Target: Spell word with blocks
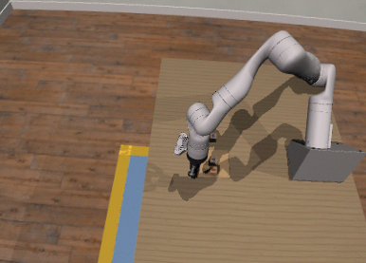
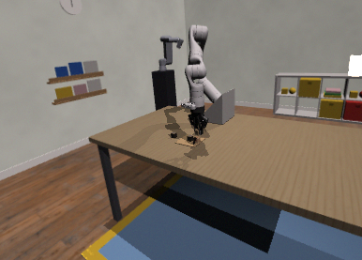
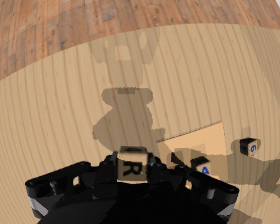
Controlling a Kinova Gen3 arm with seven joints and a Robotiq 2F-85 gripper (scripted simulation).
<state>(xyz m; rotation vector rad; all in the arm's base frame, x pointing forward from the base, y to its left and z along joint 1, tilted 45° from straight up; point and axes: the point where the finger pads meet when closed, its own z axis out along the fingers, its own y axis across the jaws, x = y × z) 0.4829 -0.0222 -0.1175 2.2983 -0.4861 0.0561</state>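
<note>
Right now the tan mat is 11 cm below my hand, 10 cm to the right of it and 9 cm behind it. Also, from my hand: R block (1 cm below).
</note>
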